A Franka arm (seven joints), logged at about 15 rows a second.
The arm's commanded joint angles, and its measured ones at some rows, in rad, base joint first. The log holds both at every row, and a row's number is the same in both.
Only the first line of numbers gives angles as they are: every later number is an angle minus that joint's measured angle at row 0.
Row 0, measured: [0.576 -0.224 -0.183 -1.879 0.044 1.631 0.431]
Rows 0 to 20, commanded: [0.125 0.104 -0.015 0.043 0.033 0.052 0.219]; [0.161 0.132 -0.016 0.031 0.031 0.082 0.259]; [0.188 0.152 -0.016 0.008 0.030 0.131 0.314]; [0.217 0.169 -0.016 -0.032 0.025 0.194 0.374]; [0.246 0.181 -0.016 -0.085 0.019 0.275 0.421]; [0.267 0.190 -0.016 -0.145 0.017 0.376 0.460]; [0.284 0.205 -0.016 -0.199 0.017 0.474 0.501]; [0.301 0.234 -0.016 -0.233 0.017 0.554 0.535]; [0.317 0.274 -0.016 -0.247 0.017 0.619 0.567]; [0.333 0.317 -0.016 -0.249 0.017 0.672 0.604]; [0.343 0.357 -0.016 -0.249 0.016 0.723 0.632]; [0.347 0.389 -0.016 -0.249 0.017 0.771 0.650]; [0.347 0.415 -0.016 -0.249 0.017 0.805 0.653]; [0.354 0.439 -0.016 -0.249 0.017 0.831 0.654]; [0.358 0.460 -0.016 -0.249 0.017 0.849 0.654]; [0.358 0.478 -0.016 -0.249 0.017 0.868 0.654]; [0.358 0.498 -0.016 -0.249 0.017 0.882 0.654]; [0.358 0.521 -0.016 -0.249 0.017 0.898 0.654]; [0.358 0.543 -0.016 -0.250 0.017 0.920 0.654]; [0.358 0.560 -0.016 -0.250 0.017 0.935 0.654]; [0.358 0.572 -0.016 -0.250 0.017 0.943 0.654]
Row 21, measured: [0.343 0.521 -0.003 -0.261 0.009 0.893 0.643]
